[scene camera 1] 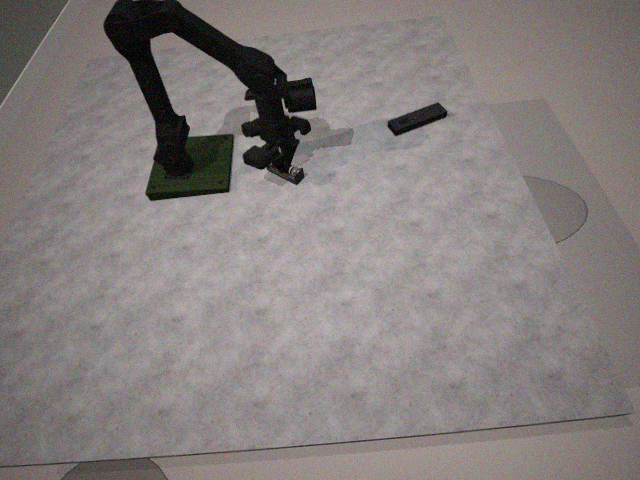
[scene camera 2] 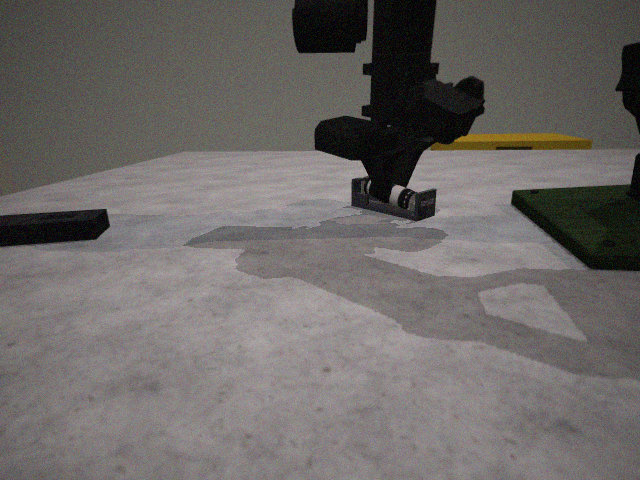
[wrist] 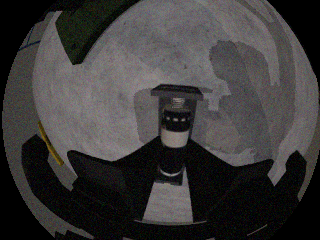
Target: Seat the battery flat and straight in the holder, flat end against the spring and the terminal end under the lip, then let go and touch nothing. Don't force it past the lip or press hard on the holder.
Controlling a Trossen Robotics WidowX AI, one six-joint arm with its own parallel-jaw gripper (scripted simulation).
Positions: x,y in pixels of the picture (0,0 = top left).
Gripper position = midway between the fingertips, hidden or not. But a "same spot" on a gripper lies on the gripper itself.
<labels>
my gripper: scene camera 1 284,170; scene camera 2; wrist
same spot on my gripper: [wrist: 218,190] = [scene camera 2: 397,147]
</labels>
